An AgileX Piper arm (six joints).
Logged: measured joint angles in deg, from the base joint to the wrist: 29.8, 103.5, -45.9, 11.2, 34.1, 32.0; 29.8, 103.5, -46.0, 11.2, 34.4, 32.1; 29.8, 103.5, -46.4, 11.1, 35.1, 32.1; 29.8, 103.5, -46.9, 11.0, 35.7, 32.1; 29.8, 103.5, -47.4, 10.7, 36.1, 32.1; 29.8, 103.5, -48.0, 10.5, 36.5, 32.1; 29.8, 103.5, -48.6, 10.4, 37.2, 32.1; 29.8, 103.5, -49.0, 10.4, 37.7, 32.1
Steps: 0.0, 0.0, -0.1, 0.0, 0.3, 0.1; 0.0, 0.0, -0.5, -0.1, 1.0, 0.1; 0.0, 0.0, -1.0, -0.2, 1.6, 0.1; 0.0, 0.0, -1.5, -0.5, 2.0, 0.1; 0.0, 0.0, -2.1, -0.7, 2.4, 0.1; 0.0, 0.0, -2.7, -0.8, 3.1, 0.1; 0.0, 0.0, -3.1, -0.8, 3.6, 0.1
